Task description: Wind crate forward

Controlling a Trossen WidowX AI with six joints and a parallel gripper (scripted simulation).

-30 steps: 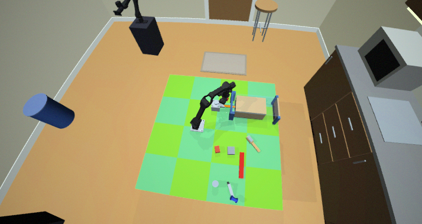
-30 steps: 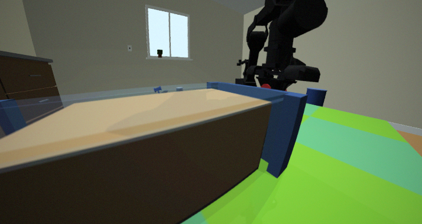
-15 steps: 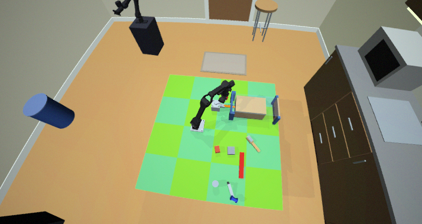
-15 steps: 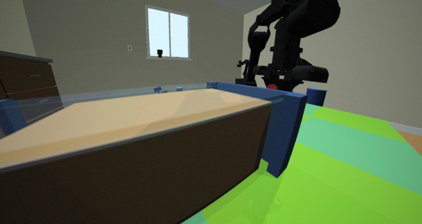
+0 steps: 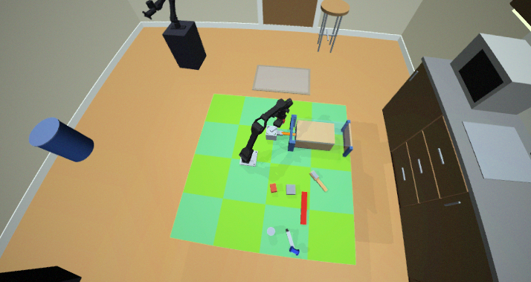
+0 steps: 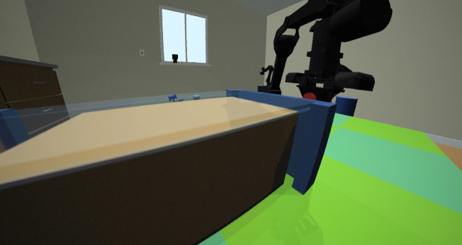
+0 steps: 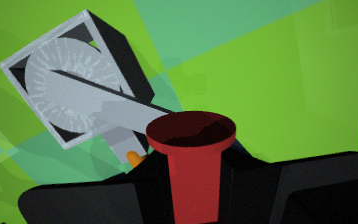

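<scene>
Right now my gripper tip is 3 cm to the left of the red-knobbed crank handle, 3 cm past it and 1 cm above it. Also, from my gripper tip: blue steel frame: 9 cm ahead, 6 cm to the right, 1 cm below; then grey winch: 9 cm to the right, 8 cm below, 8 cm behind; then red knob: 2 cm above.
</scene>
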